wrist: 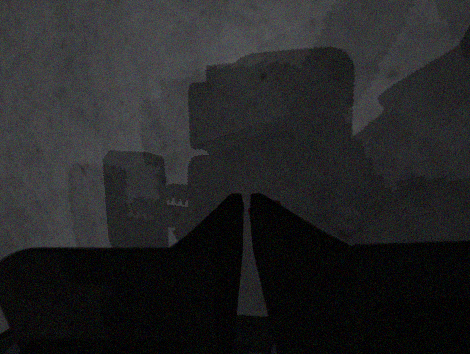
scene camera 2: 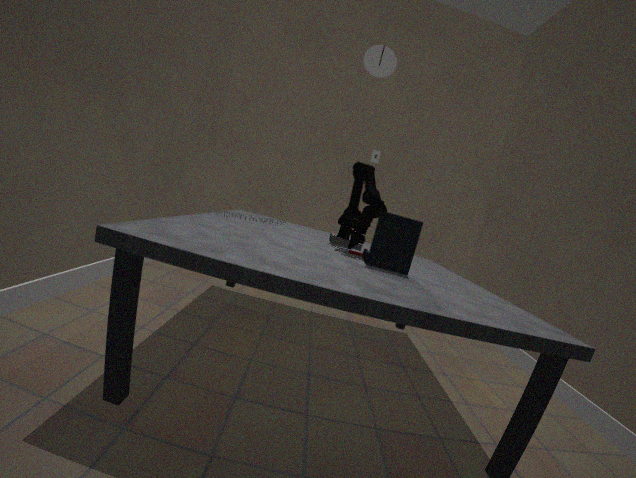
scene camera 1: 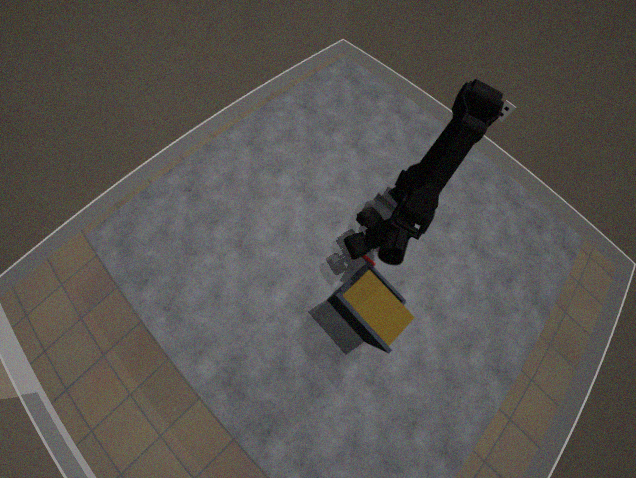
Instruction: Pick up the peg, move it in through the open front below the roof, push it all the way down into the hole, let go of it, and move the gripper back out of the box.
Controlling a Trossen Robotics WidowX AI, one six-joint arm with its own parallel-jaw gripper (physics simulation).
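Frame: origin at the arm's base, x ahead, y left, z up, level; centimetres.
Where they show: gripper, between the fingertips: (wrist: 245, 204) (scene camera 2: 348, 248); arm's base, origin of its link: (scene camera 2: 342, 237) (scene camera 1: 400, 194).
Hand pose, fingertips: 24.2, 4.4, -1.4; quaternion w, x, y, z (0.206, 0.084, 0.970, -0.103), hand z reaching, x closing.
Note:
Each offset is from my fingertips to the top centre of the thing, as dx, dy, dz. Level surfaces: height alone.
The red peg {-1.0, +4.3, -0.5} (scene camera 1: 368, 260) (scene camera 2: 356, 253) lies on the table just in front of the box, mostly hidden under my gripper. The box has a yellow roof {+7.3, +14.8, +18.3} (scene camera 1: 378, 307) and dark walls (scene camera 2: 393, 243); its hole is hidden. My gripper (scene camera 1: 364, 250) (scene camera 2: 353, 245) (wrist: 245, 204) is low over the table right at the peg. In the wrist view the fingers stand almost together, with only a thin slit of grey table between them.
The grey table {dz -1.9} (scene camera 1: 221, 213) (scene camera 2: 245, 242) stands on a tiled floor. The box is the only obstacle, right beside the gripper. A wall clock (scene camera 2: 380, 61) hangs behind.

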